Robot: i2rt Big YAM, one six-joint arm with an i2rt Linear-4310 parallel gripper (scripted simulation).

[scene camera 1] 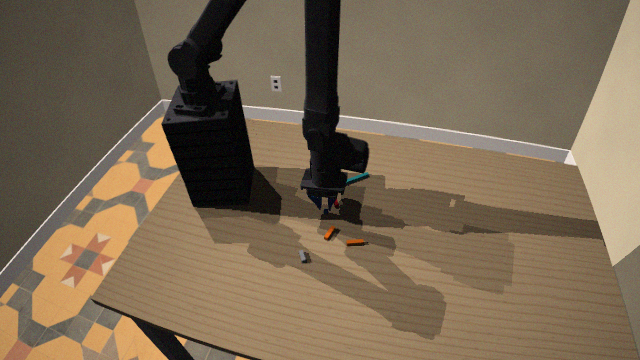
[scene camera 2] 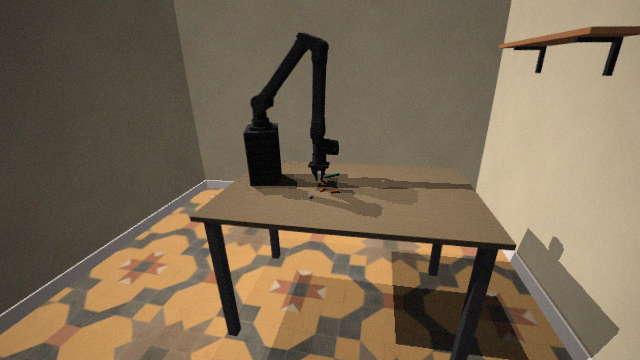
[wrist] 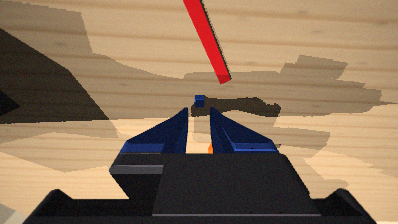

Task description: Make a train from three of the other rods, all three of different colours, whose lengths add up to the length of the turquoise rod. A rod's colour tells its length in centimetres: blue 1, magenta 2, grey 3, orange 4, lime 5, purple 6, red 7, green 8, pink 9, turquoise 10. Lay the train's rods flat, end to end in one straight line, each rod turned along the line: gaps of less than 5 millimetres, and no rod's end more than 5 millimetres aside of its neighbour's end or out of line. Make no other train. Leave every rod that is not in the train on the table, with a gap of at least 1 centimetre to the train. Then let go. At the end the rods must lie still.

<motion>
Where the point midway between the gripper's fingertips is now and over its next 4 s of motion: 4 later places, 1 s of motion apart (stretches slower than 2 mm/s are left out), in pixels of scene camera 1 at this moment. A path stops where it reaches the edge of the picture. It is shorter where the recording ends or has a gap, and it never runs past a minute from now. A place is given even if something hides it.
The gripper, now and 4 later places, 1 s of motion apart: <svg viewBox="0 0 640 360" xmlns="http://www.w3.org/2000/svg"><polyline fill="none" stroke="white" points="325,208 324,212 326,184 389,134 385,154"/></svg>
</motion>
